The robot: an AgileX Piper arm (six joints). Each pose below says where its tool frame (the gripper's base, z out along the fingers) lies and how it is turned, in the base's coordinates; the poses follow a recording.
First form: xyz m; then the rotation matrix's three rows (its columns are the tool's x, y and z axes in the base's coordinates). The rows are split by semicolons.
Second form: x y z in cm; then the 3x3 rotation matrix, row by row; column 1 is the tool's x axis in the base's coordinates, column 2 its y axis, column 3 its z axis. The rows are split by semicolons. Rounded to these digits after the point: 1 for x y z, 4 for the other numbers.
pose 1, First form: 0.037 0.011 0.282; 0.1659 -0.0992 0.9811; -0.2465 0.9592 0.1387; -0.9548 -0.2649 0.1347
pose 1, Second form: 3.7 1.1 28.2; 0.1659 -0.0992 0.9811; -0.2465 0.9592 0.1387; -0.9548 -0.2649 0.1347
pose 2, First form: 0.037 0.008 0.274; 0.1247 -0.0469 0.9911; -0.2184 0.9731 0.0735; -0.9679 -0.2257 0.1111
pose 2, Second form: 3.7 0.8 27.4; 0.1247 -0.0469 0.9911; -0.2184 0.9731 0.0735; -0.9679 -0.2257 0.1111
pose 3, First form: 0.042 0.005 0.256; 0.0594 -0.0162 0.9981; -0.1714 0.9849 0.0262; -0.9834 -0.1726 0.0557
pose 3, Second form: 4.2 0.5 25.6; 0.0594 -0.0162 0.9981; -0.1714 0.9849 0.0262; -0.9834 -0.1726 0.0557
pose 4, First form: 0.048 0.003 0.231; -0.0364 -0.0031 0.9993; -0.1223 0.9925 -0.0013; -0.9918 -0.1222 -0.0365
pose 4, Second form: 4.8 0.3 23.1; -0.0364 -0.0031 0.9993; -0.1223 0.9925 -0.0013; -0.9918 -0.1222 -0.0365
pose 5, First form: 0.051 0.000 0.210; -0.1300 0.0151 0.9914; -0.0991 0.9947 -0.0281; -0.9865 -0.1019 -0.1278
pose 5, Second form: 5.1 0.0 21.0; -0.1300 0.0151 0.9914; -0.0991 0.9947 -0.0281; -0.9865 -0.1019 -0.1278
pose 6, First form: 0.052 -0.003 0.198; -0.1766 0.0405 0.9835; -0.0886 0.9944 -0.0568; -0.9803 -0.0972 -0.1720
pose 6, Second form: 5.2 -0.3 19.8; -0.1766 0.0405 0.9835; -0.0886 0.9944 -0.0568; -0.9803 -0.0972 -0.1720
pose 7, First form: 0.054 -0.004 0.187; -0.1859 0.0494 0.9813; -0.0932 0.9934 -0.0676; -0.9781 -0.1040 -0.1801
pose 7, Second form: 5.4 -0.4 18.7; -0.1859 0.0494 0.9813; -0.0932 0.9934 -0.0676; -0.9781 -0.1040 -0.1801
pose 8, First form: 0.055 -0.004 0.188; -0.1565 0.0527 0.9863; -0.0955 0.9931 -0.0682; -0.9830 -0.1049 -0.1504
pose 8, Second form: 5.5 -0.4 18.8; -0.1565 0.0527 0.9863; -0.0955 0.9931 -0.0682; -0.9830 -0.1049 -0.1504
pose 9, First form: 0.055 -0.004 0.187; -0.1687 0.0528 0.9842; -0.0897 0.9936 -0.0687; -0.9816 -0.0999 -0.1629
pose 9, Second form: 5.5 -0.4 18.7; -0.1687 0.0528 0.9842; -0.0897 0.9936 -0.0687; -0.9816 -0.0999 -0.1629
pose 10, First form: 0.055 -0.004 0.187; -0.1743 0.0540 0.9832; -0.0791 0.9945 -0.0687; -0.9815 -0.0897 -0.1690
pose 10, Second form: 5.5 -0.4 18.7; -0.1743 0.0540 0.9832; -0.0791 0.9945 -0.0687; -0.9815 -0.0897 -0.1690
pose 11, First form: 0.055 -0.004 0.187; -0.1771 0.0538 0.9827; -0.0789 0.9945 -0.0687; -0.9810 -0.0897 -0.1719
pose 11, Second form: 5.5 -0.4 18.7; -0.1771 0.0538 0.9827; -0.0789 0.9945 -0.0687; -0.9810 -0.0897 -0.1719
